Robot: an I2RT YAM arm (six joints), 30 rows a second.
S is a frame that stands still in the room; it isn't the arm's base.
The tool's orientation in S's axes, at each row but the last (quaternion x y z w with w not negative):
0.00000, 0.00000, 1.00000, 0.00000
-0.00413, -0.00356, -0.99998, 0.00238
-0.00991, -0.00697, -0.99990, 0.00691
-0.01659, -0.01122, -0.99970, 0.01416
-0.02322, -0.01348, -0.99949, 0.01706
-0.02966, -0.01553, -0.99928, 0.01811
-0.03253, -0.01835, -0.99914, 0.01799
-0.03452, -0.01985, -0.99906, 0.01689
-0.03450, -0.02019, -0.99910, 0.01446
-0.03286, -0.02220, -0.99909, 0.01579
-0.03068, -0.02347, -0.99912, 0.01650
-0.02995, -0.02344, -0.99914, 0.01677
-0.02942, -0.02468, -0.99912, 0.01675
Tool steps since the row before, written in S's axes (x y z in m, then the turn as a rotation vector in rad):
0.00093, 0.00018, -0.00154, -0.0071, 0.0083, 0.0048
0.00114, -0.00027, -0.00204, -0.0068, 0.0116, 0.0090
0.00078, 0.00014, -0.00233, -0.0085, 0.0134, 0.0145
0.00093, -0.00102, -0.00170, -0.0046, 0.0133, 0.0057
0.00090, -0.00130, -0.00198, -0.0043, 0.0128, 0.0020
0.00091, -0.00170, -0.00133, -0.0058, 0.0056, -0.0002
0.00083, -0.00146, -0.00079, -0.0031, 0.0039, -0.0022
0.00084, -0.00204, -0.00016, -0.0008, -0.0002, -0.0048
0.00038, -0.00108, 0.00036, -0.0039, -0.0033, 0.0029
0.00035, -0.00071, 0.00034, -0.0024, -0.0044, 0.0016
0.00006, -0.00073, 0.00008, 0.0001, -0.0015, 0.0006
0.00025, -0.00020, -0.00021, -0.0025, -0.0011, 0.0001
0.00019, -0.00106, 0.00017, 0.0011, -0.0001, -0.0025
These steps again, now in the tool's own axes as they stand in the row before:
-0.00093, -0.00018, -0.00154, 0.0071, -0.0083, 0.0048
-0.00116, 0.00026, -0.00203, 0.0068, -0.0116, 0.0090
-0.00083, -0.00016, -0.00231, 0.0086, -0.0133, 0.0145
-0.00096, 0.00101, -0.00169, 0.0044, -0.0133, 0.0058
-0.00095, 0.00128, -0.00197, 0.0040, -0.0129, 0.0022
-0.00093, 0.00169, -0.00133, 0.0056, -0.0058, -0.0004
-0.00083, 0.00146, -0.00079, 0.0028, -0.0041, -0.0022
-0.00078, 0.00206, -0.00019, 0.0005, 0.0000, -0.0048
-0.00032, 0.00110, 0.00034, 0.0042, 0.0033, 0.0025
-0.00031, 0.00074, 0.00033, 0.0026, 0.0044, 0.0012
-0.00003, 0.00073, 0.00005, 0.0000, 0.0015, 0.0005
-0.00026, 0.00020, -0.00020, 0.0025, 0.0010, -0.0001
-0.00015, 0.00107, 0.00013, -0.0012, 0.0000, -0.0024

